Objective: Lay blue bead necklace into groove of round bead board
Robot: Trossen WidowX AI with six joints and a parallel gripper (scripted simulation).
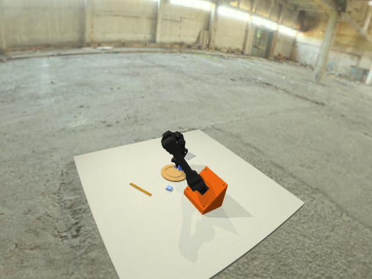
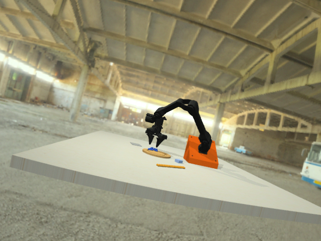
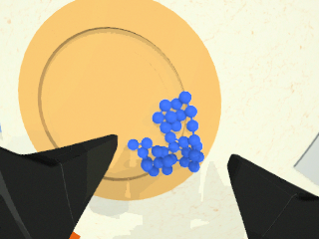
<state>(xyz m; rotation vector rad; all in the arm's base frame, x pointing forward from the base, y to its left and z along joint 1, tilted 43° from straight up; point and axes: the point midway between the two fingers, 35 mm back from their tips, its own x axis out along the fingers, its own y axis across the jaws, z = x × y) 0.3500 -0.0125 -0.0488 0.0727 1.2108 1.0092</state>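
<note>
The round tan bead board lies 3 cm behind my gripper tip, 5 cm to the left of it and 3 cm below it. The rest, counted from my gripper tip: flat grey tile 13 cm ahead, 18 cm to the right, 4 cm below; then small light-blue block 17 cm behind, 17 cm to the left, 3 cm below.
</note>
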